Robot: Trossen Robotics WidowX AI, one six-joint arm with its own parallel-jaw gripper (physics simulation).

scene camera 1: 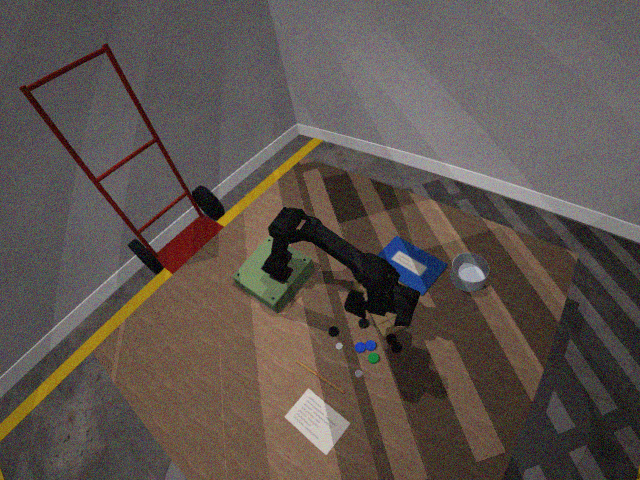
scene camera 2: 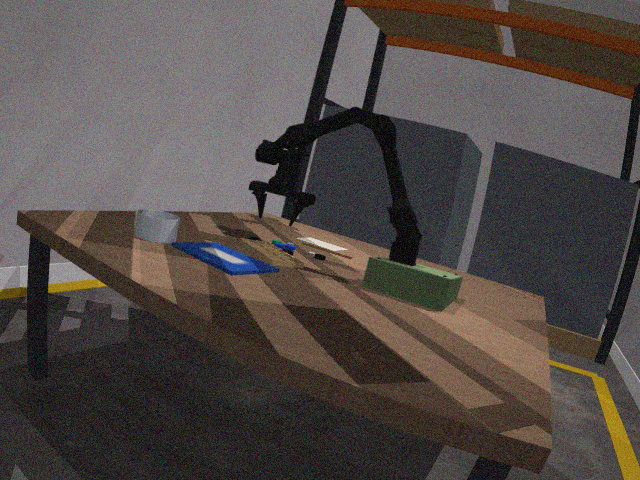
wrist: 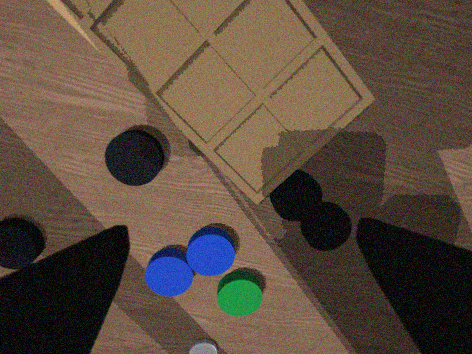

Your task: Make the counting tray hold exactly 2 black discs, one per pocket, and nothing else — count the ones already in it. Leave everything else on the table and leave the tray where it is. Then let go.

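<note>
The tan counting tray (scene camera 1: 383, 321) (scene camera 2: 291, 262) (wrist: 257, 95) lies under my gripper. Its near pockets show empty in the wrist view; its far part is cut off. One black disc (scene camera 1: 363, 323) (wrist: 134, 157) lies beside its long side, another black disc (scene camera 1: 333, 331) (wrist: 20, 242) farther left. Two touching black discs, the first (scene camera 1: 391, 339) (wrist: 296, 195) at the tray's end edge and the second (scene camera 1: 396, 347) (wrist: 326, 226) farther out, lie outside the tray. My gripper (scene camera 1: 383, 321) (scene camera 2: 276, 221) (wrist: 245, 232) is open and empty above the table.
Two blue discs (scene camera 1: 360, 347) (wrist: 211, 252), a green disc (scene camera 1: 373, 358) (wrist: 240, 295) and pale discs (scene camera 1: 339, 345) (wrist: 203, 348) lie nearby. A thin stick (scene camera 1: 320, 377), paper (scene camera 1: 317, 421), blue folder (scene camera 1: 434, 264) (scene camera 2: 240, 268) and round bowl (scene camera 1: 470, 273) (scene camera 2: 156, 227) are around.
</note>
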